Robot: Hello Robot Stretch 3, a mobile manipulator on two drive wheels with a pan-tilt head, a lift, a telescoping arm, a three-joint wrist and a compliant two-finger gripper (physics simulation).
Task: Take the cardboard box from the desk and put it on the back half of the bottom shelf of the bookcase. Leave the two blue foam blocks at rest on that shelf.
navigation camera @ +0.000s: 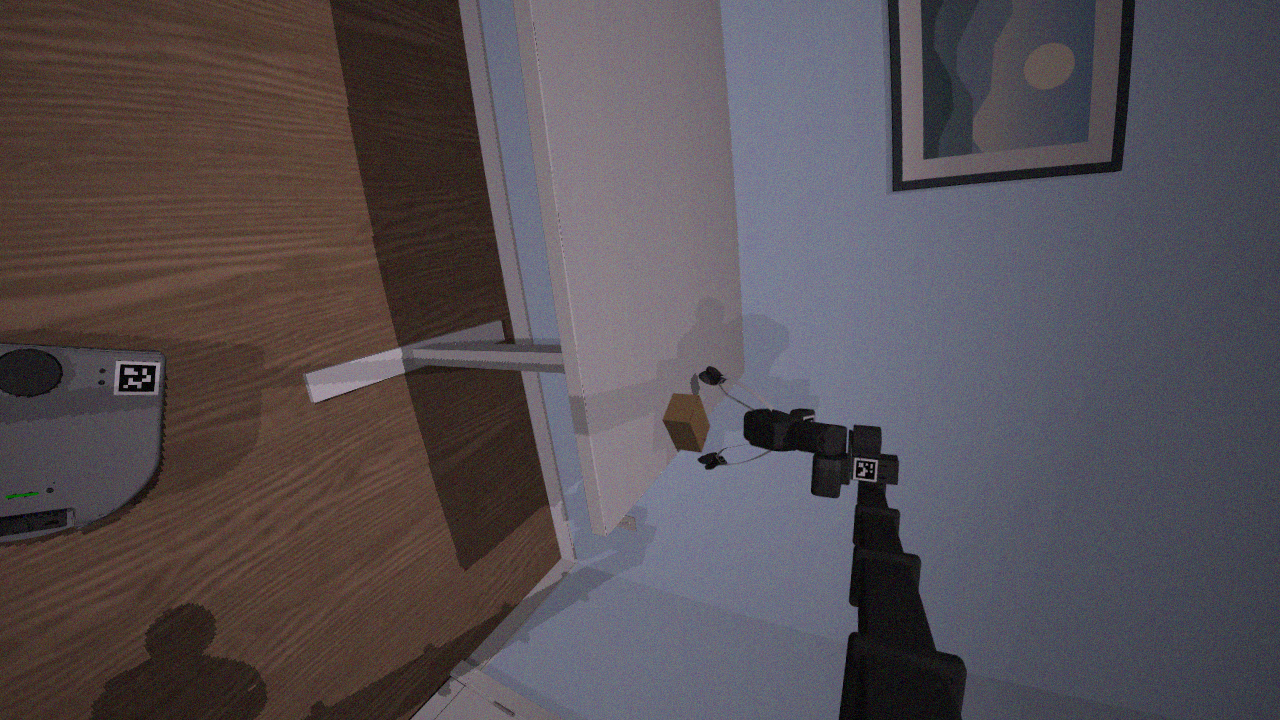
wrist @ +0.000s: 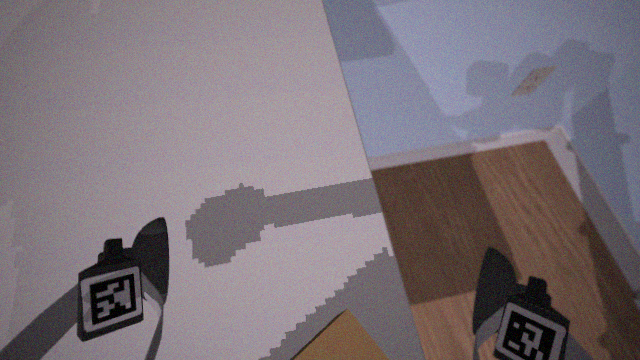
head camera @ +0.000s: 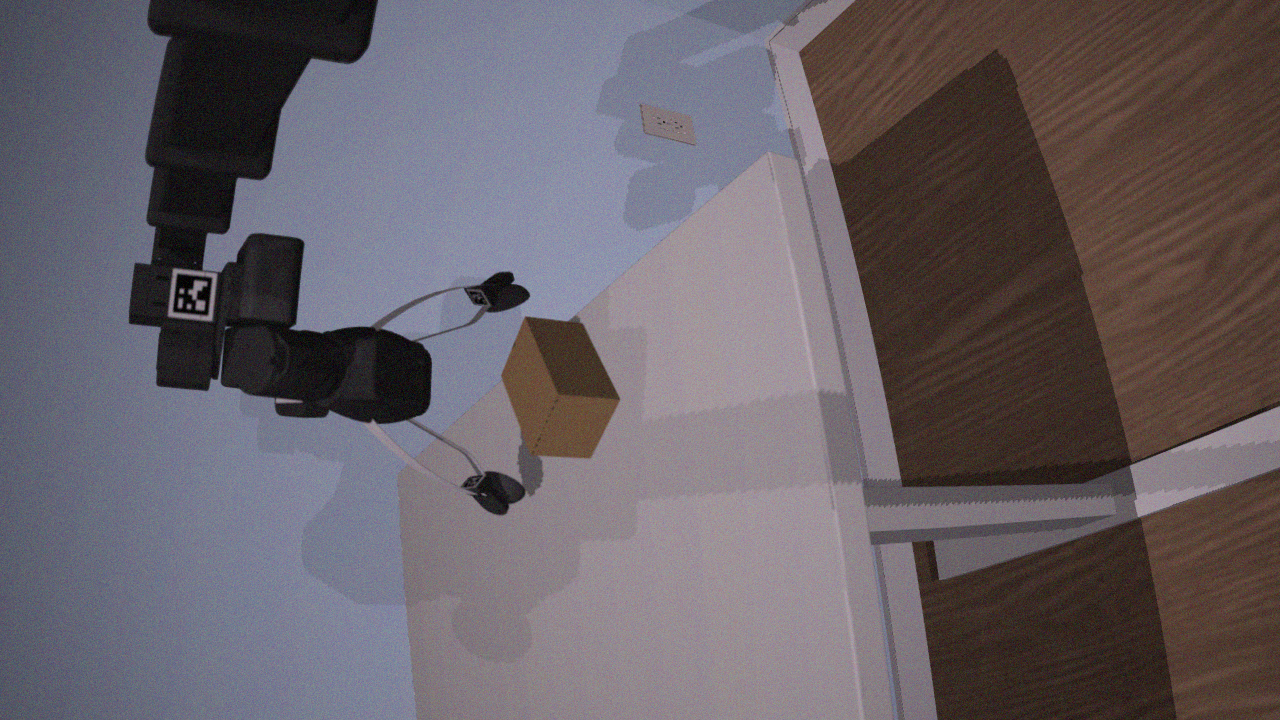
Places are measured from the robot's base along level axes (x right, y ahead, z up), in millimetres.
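Pixels of known places: gripper, fingertip midpoint: (head camera: 515,394); robot's base, link origin: (navigation camera: 30,370).
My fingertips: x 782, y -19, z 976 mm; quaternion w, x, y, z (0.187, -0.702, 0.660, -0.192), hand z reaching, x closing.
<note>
For each thing: its top centre in the pictures, then the offset to it from my fingertips. "pt": a spot on its surface instead. Level surfaces: height alone.
- cardboard box, top centre: (head camera: 527,384) (navigation camera: 700,424) dx -76, dy -6, dz +24 mm
- white desk, surface height: dz -26 mm
- outlet, top centre: (head camera: 642,117) (navigation camera: 635,524) dx +724, dy -547, dz -519 mm
- white desk leg, surface spot: (head camera: 984,512) pt dx -18, dy +102, dz -606 mm
- wooden floor, surface height: dz -976 mm
The cardboard box (head camera: 562,394) (navigation camera: 686,420) (wrist: 345,341) stands on the white desk (head camera: 716,573) (navigation camera: 635,179) (wrist: 250,100), near one end. My gripper (head camera: 501,392) (navigation camera: 712,418) (wrist: 321,261) is open, with its fingers spread wide. In the head view the fingertips are beside the box on its wall side, one nearer the desk's end and one over the desk. In the wrist view a corner of the box shows at the bottom edge, between the two fingers. Fingertip height above the desk is hard to tell. The bookcase and the two blue foam blocks do not show.
The blue wall (head camera: 465,134) (navigation camera: 805,268) runs behind the desk, with a framed picture (navigation camera: 1002,174) and an outlet (head camera: 667,123) on it. A white desk leg (head camera: 984,512) (navigation camera: 358,374) reaches over the wooden floor (head camera: 1181,223) (navigation camera: 223,223). My base (navigation camera: 80,429) is at the navigation view's left.
</note>
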